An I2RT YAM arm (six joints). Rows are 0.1 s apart.
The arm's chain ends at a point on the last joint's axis. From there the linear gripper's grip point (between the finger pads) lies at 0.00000 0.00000 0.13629 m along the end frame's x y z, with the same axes.
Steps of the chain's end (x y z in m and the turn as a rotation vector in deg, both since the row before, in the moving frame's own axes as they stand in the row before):
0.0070, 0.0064, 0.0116, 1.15, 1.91, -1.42
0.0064, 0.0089, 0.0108, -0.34, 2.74, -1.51
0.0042, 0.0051, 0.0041, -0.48, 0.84, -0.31
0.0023, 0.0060, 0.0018, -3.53, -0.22, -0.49
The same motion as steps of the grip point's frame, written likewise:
0.0115, 0.0036, 0.0115, 1.15, 1.91, -1.42
0.0129, 0.0096, 0.0106, -0.34, 2.74, -1.51
0.0062, 0.0062, 0.0041, -0.48, 0.84, -0.31
0.0018, 0.0144, 0.0015, -3.53, -0.22, -0.49

